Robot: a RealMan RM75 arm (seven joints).
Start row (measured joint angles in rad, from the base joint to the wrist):
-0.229 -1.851 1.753 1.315 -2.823 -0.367 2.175
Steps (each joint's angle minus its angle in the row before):
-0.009 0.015 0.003 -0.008 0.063 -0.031 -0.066
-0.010 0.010 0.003 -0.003 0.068 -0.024 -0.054
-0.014 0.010 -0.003 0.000 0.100 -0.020 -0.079
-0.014 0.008 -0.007 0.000 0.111 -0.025 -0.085
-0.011 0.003 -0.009 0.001 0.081 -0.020 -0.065
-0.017 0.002 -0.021 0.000 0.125 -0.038 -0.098
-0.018 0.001 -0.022 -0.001 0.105 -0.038 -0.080
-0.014 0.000 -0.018 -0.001 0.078 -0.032 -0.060
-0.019 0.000 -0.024 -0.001 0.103 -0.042 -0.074
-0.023 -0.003 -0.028 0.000 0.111 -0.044 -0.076
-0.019 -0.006 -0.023 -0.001 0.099 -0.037 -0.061
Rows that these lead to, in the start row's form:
-0.238 -1.836 1.756 1.307 -2.760 -0.398 2.109
-0.248 -1.826 1.759 1.304 -2.692 -0.422 2.055
-0.262 -1.816 1.756 1.304 -2.592 -0.442 1.976
-0.276 -1.808 1.749 1.304 -2.481 -0.467 1.891
-0.287 -1.805 1.740 1.305 -2.400 -0.487 1.826
-0.304 -1.803 1.719 1.305 -2.275 -0.525 1.728
-0.322 -1.802 1.697 1.304 -2.170 -0.563 1.648
-0.336 -1.802 1.679 1.303 -2.092 -0.595 1.588
-0.355 -1.802 1.655 1.302 -1.989 -0.637 1.514
-0.378 -1.805 1.627 1.302 -1.878 -0.681 1.438
-0.397 -1.811 1.604 1.301 -1.779 -0.718 1.377

